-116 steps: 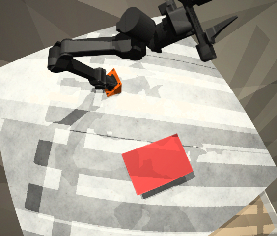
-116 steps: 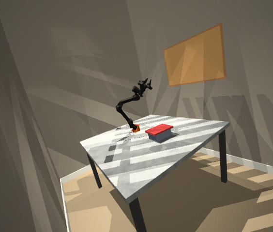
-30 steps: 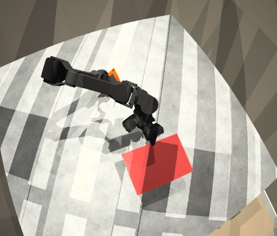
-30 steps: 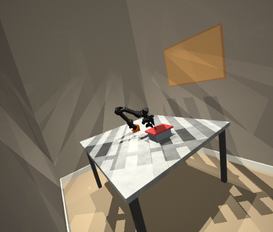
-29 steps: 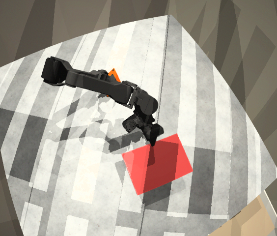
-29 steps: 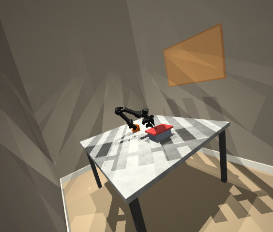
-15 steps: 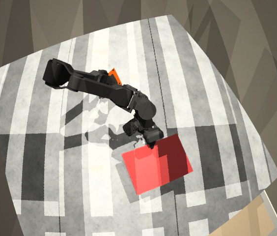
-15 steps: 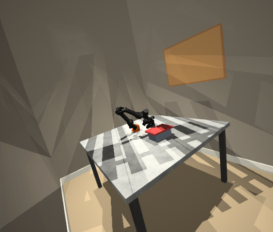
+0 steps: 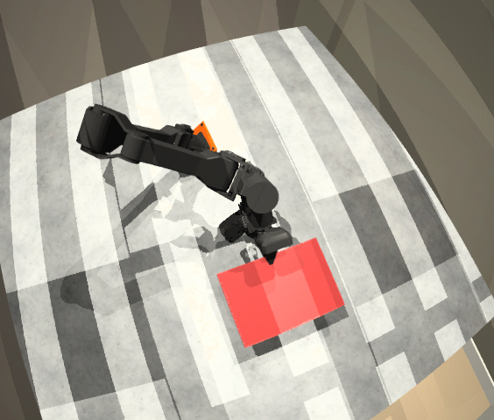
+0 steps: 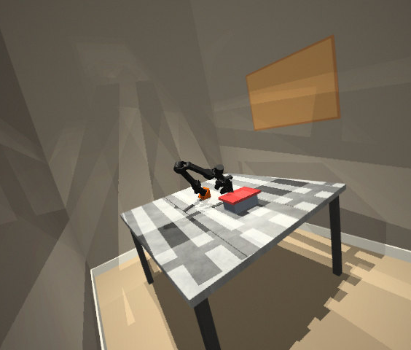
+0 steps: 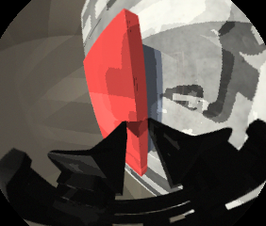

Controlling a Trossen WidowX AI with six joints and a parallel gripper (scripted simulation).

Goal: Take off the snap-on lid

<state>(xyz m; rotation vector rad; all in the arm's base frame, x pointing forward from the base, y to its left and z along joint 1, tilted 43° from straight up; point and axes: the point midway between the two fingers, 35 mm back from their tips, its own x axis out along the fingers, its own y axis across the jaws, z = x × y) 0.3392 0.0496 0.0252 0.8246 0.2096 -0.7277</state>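
Now: gripper tip 7 cm short of the red lid and 1 cm to the left of it. Round my gripper tip: grey storage box: 7 cm ahead, 4 cm below, 1 cm to the right.
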